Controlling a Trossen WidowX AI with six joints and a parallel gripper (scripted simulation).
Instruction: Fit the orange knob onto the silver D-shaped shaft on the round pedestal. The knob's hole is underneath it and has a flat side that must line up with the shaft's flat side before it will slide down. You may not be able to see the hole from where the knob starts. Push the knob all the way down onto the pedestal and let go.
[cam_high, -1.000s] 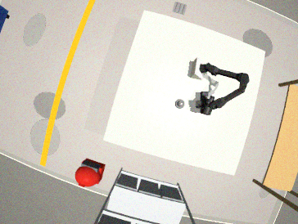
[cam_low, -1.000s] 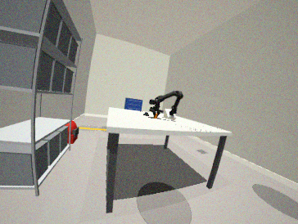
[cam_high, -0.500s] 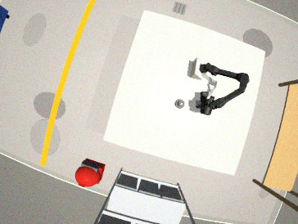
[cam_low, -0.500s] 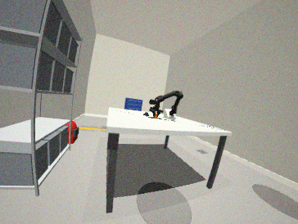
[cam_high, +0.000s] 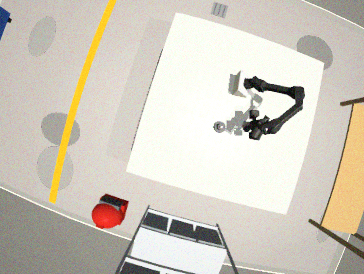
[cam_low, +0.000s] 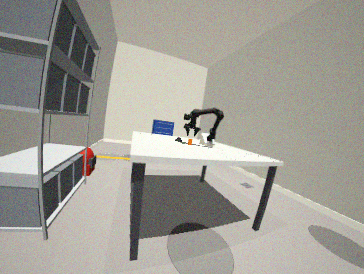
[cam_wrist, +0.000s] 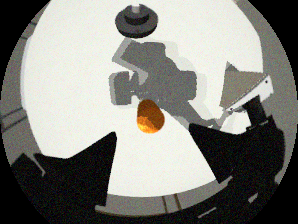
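My gripper tip is now 4 cm above the orange knob. From my gripper tip the other things lie so: dark round pedestal: 7 cm ahead, 18 cm to the right, 6 cm below.
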